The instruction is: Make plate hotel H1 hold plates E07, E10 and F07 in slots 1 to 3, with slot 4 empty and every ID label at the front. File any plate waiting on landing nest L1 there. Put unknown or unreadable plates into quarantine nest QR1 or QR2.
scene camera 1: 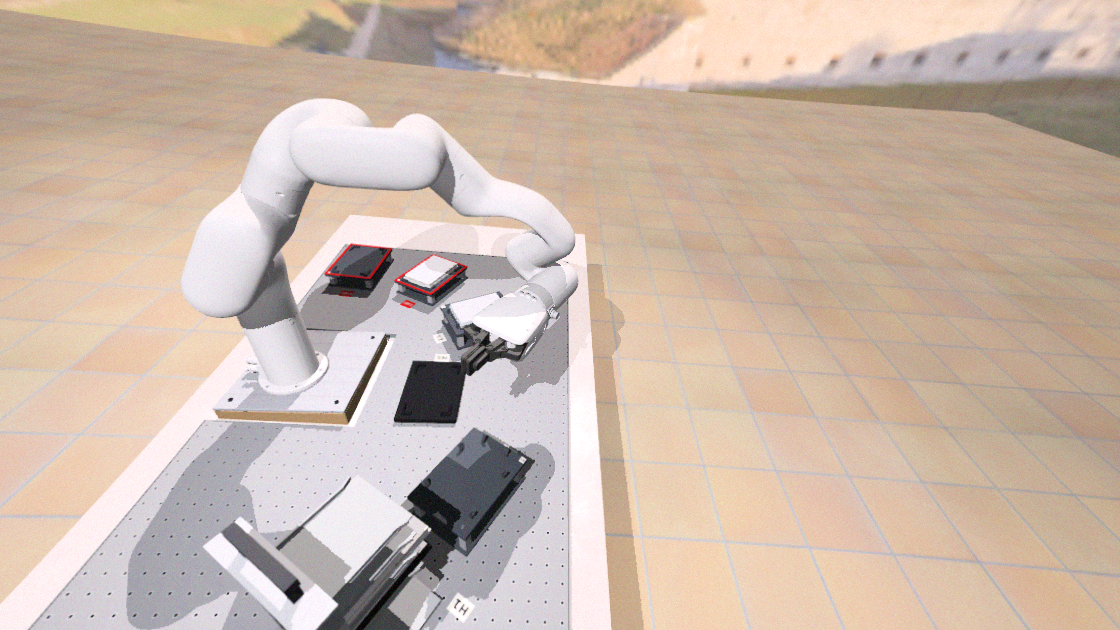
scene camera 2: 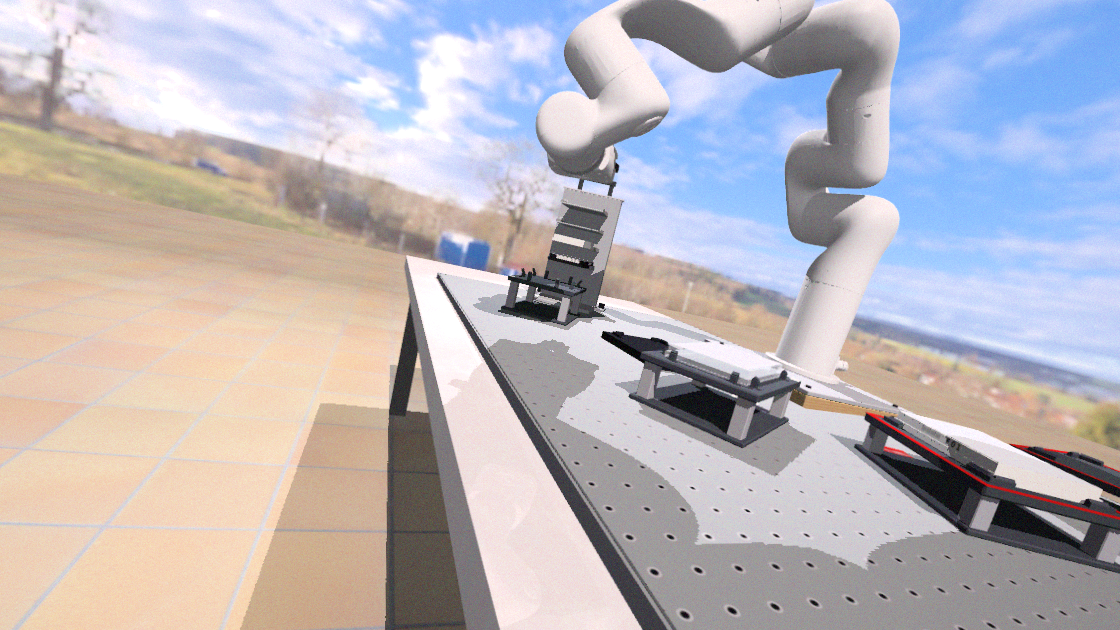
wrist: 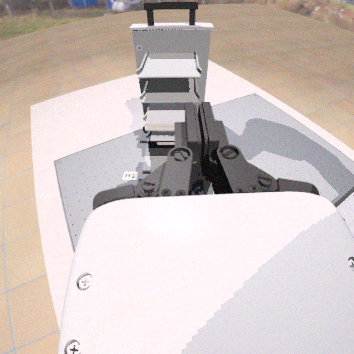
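Seen in the pictures: gripper, fingertip midpoint: (scene camera 1: pixel 464 367) (wrist: pixel 196 120); arm's base at its link origin: (scene camera 1: pixel 295 373) (scene camera 2: pixel 799 370).
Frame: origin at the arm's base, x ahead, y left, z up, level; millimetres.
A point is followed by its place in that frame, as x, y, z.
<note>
My gripper (scene camera 1: pixel 469 362) @[390, -214, 252] (scene camera 2: pixel 596 187) @[390, -214, 252] (wrist: pixel 196 120) @[390, -214, 252] is shut and empty, above the table, pointing toward plate hotel H1 (scene camera 1: pixel 356 517) @[291, -412, 205] (scene camera 2: pixel 610 235) @[202, -438, 163] (wrist: pixel 171 42) @[254, -474, 223]. The hotel's upper shelves look empty; pale plate edges (wrist: pixel 160 127) @[340, -374, 125] show lower down, with unreadable IDs. A white plate (scene camera 1: pixel 472 308) @[347, 188, 45] (scene camera 2: pixel 724 360) @[404, 232, 45] lies on a dark raised nest (scene camera 1: pixel 454 329) @[312, 124, 30] (scene camera 2: pixel 742 420) @[407, 277, 3], probably L1, partly behind my gripper in scene camera 1. One red-rimmed quarantine nest (scene camera 1: pixel 430 296) @[227, 270, 14] (scene camera 2: pixel 979 510) @[297, 413, 0] holds a white plate (scene camera 1: pixel 430 270) @[212, 362, 35] (scene camera 2: pixel 1018 462) @[241, 404, 35]; the other red-rimmed nest (scene camera 1: pixel 360 260) @[9, 416, 20] (scene camera 2: pixel 1074 458) @[-22, 358, 21] looks empty.
A blue-grey raised nest (scene camera 1: pixel 479 477) @[411, -264, 41] (scene camera 2: pixel 563 309) @[397, -172, 7] with upright corner tabs stands empty beside the hotel. A flat black pad (scene camera 1: pixel 430 391) @[283, -36, -8] (scene camera 2: pixel 630 343) @[333, -40, -7] lies between it and the plate's nest. The hotel has a top handle (wrist: pixel 171 6) @[248, -480, 281]. The arm's base plate (scene camera 1: pixel 321 399) @[81, -75, 7] is beside the pad.
</note>
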